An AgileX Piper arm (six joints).
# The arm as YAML. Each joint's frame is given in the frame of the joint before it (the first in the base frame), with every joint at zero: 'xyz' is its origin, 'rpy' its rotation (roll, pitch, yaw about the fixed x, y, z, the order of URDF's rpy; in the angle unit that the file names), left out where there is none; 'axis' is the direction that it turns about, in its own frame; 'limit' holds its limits. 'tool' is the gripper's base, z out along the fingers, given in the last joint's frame.
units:
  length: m
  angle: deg
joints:
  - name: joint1
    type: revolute
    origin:
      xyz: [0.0, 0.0, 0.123]
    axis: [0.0, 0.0, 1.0]
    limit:
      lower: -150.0
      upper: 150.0
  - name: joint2
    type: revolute
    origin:
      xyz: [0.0, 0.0, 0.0]
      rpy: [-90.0, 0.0, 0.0]
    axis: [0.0, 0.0, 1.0]
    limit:
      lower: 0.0
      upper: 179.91
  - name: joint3
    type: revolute
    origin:
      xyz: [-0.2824, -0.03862, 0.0]
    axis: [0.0, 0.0, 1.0]
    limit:
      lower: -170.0
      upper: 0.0
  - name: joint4
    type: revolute
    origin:
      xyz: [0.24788, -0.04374, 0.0]
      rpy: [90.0, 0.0, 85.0]
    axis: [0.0, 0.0, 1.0]
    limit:
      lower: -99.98
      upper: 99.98
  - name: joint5
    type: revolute
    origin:
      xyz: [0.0, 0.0, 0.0]
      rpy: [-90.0, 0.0, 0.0]
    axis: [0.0, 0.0, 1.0]
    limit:
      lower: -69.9
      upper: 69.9
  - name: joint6
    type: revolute
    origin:
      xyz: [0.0, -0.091, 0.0]
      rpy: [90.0, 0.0, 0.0]
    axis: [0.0, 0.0, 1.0]
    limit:
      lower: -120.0
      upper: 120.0
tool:
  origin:
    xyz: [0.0, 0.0, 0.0]
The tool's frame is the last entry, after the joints.
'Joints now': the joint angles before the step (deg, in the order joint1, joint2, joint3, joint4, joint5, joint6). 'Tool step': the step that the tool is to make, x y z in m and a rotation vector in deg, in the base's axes. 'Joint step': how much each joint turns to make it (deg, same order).
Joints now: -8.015 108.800 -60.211 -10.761 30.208 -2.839
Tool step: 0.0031 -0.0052 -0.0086 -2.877 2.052 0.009
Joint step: 0.006 2.097 -1.024 -5.598 1.054 3.891
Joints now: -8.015 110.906 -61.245 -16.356 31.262 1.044
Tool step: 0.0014 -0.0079 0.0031 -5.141 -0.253 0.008
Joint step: -0.007 0.009 -0.365 -9.335 0.696 6.710
